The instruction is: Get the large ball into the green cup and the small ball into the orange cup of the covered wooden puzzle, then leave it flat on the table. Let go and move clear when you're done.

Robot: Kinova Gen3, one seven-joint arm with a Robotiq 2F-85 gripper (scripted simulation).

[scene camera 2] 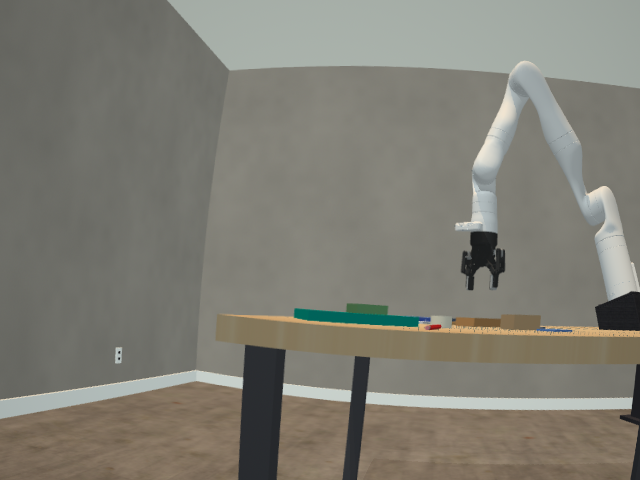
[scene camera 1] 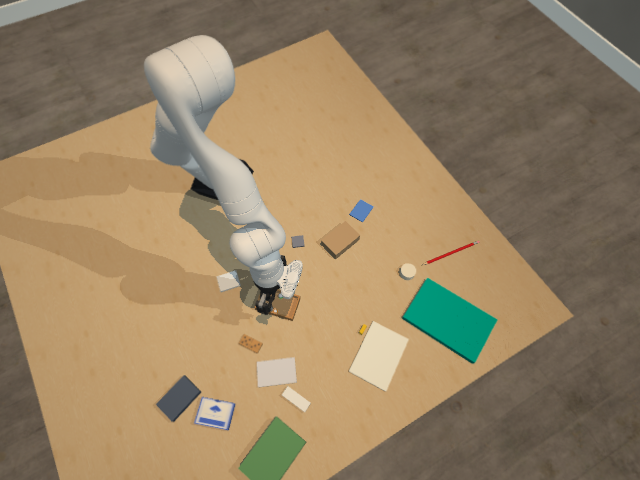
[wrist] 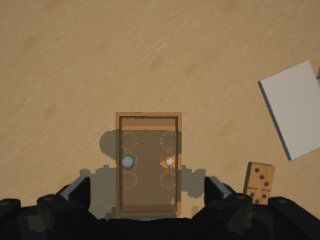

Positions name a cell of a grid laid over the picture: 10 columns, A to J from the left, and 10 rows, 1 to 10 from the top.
Labels:
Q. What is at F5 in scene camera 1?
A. A brown box.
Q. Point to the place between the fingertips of my gripper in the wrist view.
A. At E8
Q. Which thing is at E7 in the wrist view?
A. A covered wooden puzzle.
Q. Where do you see a cream sheet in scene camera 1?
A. F8

